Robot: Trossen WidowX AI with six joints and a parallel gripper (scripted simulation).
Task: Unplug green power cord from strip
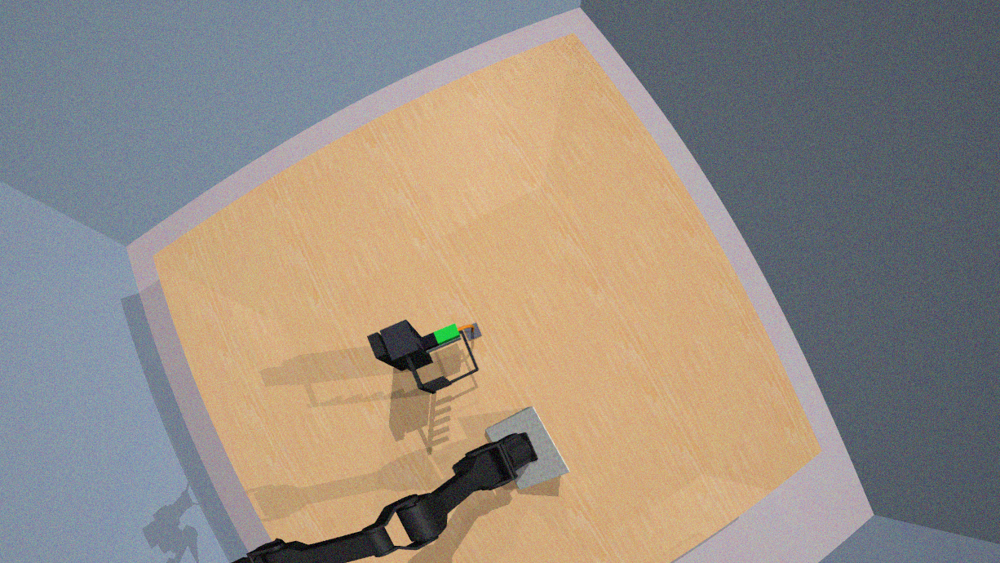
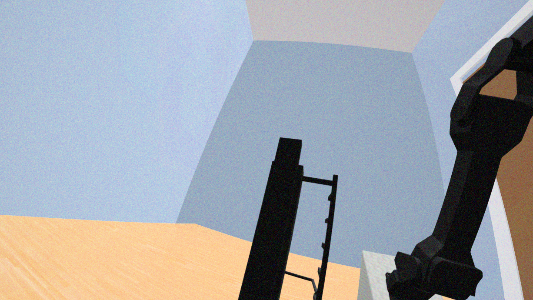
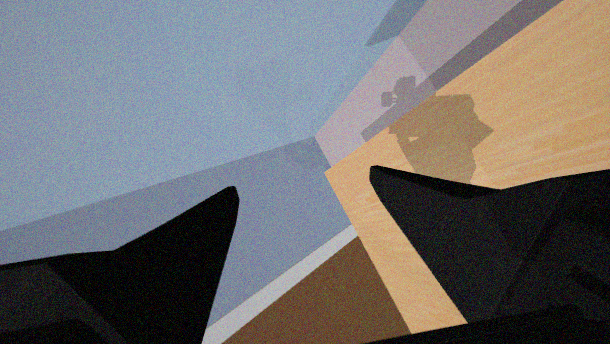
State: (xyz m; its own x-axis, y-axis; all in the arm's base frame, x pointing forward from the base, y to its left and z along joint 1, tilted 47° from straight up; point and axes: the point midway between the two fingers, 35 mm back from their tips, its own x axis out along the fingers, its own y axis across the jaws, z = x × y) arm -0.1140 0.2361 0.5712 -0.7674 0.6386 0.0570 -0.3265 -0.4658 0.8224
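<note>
My gripper tip is now 430 mm short of the green plug, 530 mm to the left of it and 150 mm above it. Also, from my gripper tip: grey block (430 mm ahead, 600 mm to the right, 260 mm below).
</note>
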